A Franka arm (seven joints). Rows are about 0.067 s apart.
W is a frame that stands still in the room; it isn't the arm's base.
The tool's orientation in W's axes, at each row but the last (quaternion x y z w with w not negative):
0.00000, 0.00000, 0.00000, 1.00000
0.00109, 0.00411, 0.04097, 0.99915
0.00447, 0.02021, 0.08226, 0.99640
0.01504, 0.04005, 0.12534, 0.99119
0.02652, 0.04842, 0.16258, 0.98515
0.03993, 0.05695, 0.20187, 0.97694
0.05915, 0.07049, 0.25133, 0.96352
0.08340, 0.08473, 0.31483, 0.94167
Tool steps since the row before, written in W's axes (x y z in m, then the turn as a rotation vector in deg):
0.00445, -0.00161, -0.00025, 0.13, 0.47, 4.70
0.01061, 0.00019, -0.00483, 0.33, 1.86, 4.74
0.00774, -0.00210, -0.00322, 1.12, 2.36, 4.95
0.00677, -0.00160, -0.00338, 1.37, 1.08, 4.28
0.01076, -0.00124, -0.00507, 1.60, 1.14, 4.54
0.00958, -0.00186, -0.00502, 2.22, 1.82, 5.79
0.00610, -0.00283, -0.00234, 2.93, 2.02, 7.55
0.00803, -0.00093, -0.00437, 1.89, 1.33, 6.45
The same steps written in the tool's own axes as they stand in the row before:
0.00445, -0.00161, -0.00025, 0.13, 0.47, 4.70
0.01063, -0.00069, -0.00474, 0.44, 1.84, 4.74
0.00741, -0.00338, -0.00289, 1.30, 2.21, 4.98
0.00639, -0.00336, -0.00277, 1.27, 0.88, 4.36
0.01018, -0.00494, -0.00387, 1.48, 0.88, 4.64
0.00847, -0.00594, -0.00365, 2.20, 1.39, 5.92
0.00412, -0.00571, -0.00107, 2.72, 1.48, 7.75
0.00623, -0.00630, -0.00245, 1.61, 1.31, 6.53

